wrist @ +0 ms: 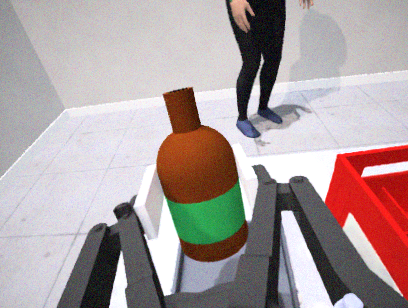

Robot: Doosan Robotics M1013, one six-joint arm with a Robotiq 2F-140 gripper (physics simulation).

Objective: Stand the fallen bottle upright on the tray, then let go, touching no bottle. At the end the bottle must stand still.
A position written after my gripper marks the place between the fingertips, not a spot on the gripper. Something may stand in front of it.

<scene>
In view: my gripper (197, 168) and a brown bottle (196, 166).
</scene>
